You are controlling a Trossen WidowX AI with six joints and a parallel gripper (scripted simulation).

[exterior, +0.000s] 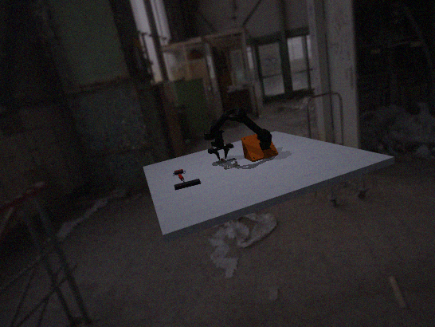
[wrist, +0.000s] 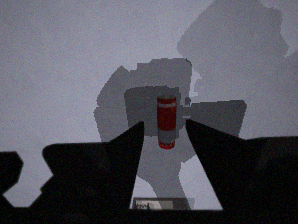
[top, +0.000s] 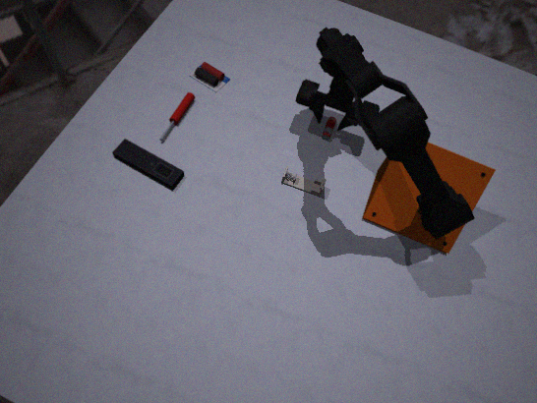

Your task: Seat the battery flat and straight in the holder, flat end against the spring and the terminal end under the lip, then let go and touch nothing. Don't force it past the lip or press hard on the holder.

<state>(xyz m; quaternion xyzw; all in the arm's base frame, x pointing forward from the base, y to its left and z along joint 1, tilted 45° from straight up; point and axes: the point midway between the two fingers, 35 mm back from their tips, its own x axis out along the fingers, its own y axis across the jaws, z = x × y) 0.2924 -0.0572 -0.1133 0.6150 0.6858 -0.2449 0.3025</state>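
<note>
Now: the battery 10 mm below my gripper tip. Round my gripper tip: red-handled screwdriver (330 mm ahead, 170 mm to the left, 10 mm below); black bar (320 mm ahead, 310 mm to the left).
</note>
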